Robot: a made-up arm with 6 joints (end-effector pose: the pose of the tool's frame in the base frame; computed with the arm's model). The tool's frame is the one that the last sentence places.
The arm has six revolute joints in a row. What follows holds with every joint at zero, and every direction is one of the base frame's.
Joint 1 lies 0.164 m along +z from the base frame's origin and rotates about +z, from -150 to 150 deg.
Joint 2 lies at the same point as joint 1 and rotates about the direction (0.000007, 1, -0.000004), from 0 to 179.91 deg.
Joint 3 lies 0.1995 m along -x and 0.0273 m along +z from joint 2 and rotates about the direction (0.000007, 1, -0.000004), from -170 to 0 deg.
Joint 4 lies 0.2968 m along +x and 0.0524 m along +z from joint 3 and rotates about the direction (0.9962, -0.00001, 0.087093), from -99.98 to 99.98 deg.
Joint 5 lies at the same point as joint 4 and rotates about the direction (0.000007, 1, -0.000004), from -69.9 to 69.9 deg.
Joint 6 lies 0.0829 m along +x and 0.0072 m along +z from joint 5 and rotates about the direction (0.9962, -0.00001, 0.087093), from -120 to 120 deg.
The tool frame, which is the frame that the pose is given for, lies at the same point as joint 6; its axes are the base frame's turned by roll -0.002, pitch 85.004 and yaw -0.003 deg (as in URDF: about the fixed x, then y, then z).
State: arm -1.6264 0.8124 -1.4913 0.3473 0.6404 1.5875
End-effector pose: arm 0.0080 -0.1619 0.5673 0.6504 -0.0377 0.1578 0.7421
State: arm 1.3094 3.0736 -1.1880 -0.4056 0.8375 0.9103
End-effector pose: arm 0.0471 0.0815 -0.1895 0.3556 -0.7890 0.4723 0.1670
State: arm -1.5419 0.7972 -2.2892 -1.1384 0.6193 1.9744
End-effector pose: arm -0.0476 0.1277 0.6937 0.2179 -0.2107 -0.3283 0.8946
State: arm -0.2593 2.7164 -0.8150 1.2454 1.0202 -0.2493
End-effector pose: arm 0.1272 0.0358 -0.1131 -0.5431 -0.6528 -0.3345 0.4088
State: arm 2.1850 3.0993 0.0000 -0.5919 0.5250 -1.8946
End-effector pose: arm 0.1168 -0.1253 0.1053 0.3548 0.4730 -0.0125 0.8064
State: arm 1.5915 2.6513 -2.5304 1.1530 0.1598 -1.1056
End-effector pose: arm -0.0240 0.5713 0.2419 -0.5520 0.4942 0.5251 0.4188
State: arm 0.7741 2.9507 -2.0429 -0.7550 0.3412 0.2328
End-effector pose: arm 0.3449 0.3104 -0.0978 -0.5469 0.7929 -0.0765 0.2577
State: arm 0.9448 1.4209 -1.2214 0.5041 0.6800 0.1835
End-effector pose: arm 0.1890 0.3046 0.3051 -0.2215 0.8764 0.3813 0.1936
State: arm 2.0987 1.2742 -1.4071 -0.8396 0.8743 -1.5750
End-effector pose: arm -0.1183 0.2973 0.4241 -0.7648 -0.3081 -0.2780 0.4928
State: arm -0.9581 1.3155 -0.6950 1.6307 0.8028 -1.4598
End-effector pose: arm 0.2212 -0.2107 0.2077 0.2581 0.7690 0.1300 0.5701
